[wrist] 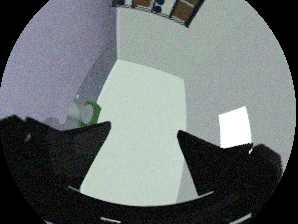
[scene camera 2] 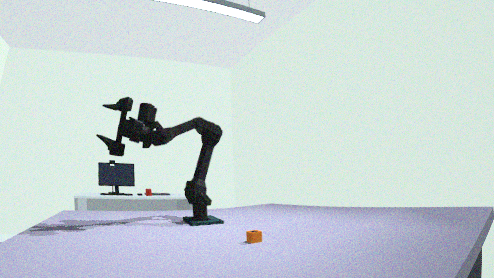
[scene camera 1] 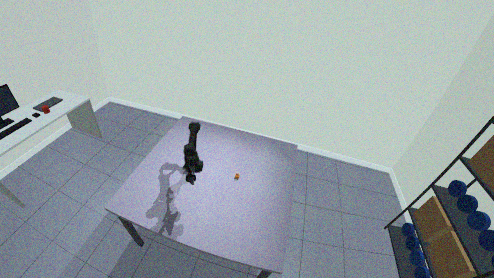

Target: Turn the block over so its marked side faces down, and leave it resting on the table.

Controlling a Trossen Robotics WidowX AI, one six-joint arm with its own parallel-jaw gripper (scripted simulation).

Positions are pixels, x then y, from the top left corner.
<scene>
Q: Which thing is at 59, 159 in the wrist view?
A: The gripper.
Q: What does the gripper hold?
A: Nothing.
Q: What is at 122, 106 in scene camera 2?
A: The gripper.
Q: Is the gripper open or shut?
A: Open.
</scene>
